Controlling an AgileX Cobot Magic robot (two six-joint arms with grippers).
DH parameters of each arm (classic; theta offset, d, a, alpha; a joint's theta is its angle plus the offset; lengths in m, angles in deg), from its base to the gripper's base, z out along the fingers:
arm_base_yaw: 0 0.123 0 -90
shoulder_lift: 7.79 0 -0.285 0
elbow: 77.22 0 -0.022 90
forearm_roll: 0 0.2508 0 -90
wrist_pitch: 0 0 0.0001 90
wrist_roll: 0 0.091 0 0
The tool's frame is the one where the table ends.
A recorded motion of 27 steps. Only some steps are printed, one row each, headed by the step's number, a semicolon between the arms.
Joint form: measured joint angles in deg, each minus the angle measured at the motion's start. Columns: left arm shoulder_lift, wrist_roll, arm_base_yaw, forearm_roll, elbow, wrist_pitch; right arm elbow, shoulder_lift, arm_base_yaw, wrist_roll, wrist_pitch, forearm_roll.
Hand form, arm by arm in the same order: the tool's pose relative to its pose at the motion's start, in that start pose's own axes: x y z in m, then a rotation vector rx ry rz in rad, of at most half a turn. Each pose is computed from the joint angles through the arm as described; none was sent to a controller.
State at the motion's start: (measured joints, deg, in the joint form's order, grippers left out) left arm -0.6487 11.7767 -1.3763 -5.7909 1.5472 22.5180; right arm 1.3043 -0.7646 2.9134 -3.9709 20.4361 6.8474
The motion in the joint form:
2: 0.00 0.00 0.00 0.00 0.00 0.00; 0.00 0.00 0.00 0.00 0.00 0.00
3: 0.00 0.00 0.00 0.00 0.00 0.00; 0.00 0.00 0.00 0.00 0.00 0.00
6: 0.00 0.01 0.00 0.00 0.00 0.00; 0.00 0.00 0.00 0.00 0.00 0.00
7: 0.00 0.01 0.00 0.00 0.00 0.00; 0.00 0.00 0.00 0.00 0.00 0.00
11: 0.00 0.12 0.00 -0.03 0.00 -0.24; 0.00 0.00 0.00 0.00 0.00 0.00
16: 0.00 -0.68 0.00 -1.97 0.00 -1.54; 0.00 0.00 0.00 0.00 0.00 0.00
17: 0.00 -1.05 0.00 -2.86 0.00 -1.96; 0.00 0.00 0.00 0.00 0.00 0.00
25: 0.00 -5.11 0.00 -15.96 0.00 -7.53; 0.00 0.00 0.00 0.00 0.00 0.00
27: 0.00 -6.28 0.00 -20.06 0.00 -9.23; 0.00 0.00 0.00 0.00 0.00 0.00
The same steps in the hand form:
2: 0.0000 0.0000 0.0000 0.0000 0.0000 0.0000; 0.0000 0.0000 0.0000 0.0000 0.0000 0.0000
3: 0.0000 0.0000 0.0000 0.0000 0.0000 0.0000; 0.0000 0.0000 0.0000 0.0000 0.0000 0.0000
6: 0.0000 0.0000 0.0000 0.0000 0.0000 0.0002; 0.0000 0.0000 0.0000 0.0000 0.0000 0.0000
7: 0.0000 0.0000 0.0000 0.0000 0.0000 0.0002; 0.0000 0.0000 0.0000 0.0000 0.0000 0.0000
11: -0.0004 0.0001 0.0000 -0.0007 -0.0041 0.0016; 0.0000 0.0000 0.0000 0.0000 0.0000 0.0000
16: -0.0026 -0.0006 0.0000 0.0072 -0.0289 -0.0438; 0.0000 0.0000 0.0000 0.0000 0.0000 0.0000
17: -0.0034 -0.0009 -0.0001 0.0113 -0.0371 -0.0648; 0.0000 0.0000 0.0000 0.0000 0.0000 0.0000
25: -0.0138 -0.0038 -0.0011 0.0677 -0.1436 -0.3530; 0.0000 0.0000 0.0000 0.0000 0.0000 0.0000
27: -0.0169 -0.0038 -0.0017 0.0829 -0.1744 -0.4428; 0.0000 0.0000 0.0000 0.0000 0.0000 0.0000

